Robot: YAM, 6 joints.
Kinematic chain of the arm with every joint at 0, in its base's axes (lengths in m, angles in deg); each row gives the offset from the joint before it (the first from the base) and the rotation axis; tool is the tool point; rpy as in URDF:
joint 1: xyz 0 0 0.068 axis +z
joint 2: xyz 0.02 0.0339 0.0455 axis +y
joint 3: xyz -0.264 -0.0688 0 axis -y
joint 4: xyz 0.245 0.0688 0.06 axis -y
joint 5: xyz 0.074 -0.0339 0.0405 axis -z
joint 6: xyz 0.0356 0 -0.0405 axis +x
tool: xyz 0 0 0 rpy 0 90 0
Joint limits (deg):
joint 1: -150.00..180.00
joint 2: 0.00..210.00
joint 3: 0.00..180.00
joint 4: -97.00..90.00
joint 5: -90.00..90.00
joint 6: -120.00..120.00
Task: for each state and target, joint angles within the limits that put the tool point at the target. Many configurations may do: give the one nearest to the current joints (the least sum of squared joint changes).
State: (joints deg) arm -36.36 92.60 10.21 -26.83 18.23 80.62
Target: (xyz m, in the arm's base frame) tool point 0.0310 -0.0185 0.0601
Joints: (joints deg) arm -24.10 89.65 6.81 -48.75 6.82 80.62
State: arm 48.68 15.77 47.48 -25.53 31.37 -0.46
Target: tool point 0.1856 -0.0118 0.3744
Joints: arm 2.82 48.79 54.30 -17.28 36.01 -0.46
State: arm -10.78 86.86 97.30 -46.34 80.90 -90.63
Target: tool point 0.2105 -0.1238 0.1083
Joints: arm -22.32 107.60 47.85 -54.09 76.28 -90.63
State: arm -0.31 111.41 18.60 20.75 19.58 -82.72
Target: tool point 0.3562 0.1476 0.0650
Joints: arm 23.97 120.99 52.77 28.21 16.03 -82.72
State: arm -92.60 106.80 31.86 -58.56 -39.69 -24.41
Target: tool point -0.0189 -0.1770 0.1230
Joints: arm -103.38 93.43 38.67 -64.50 -39.38 -24.41
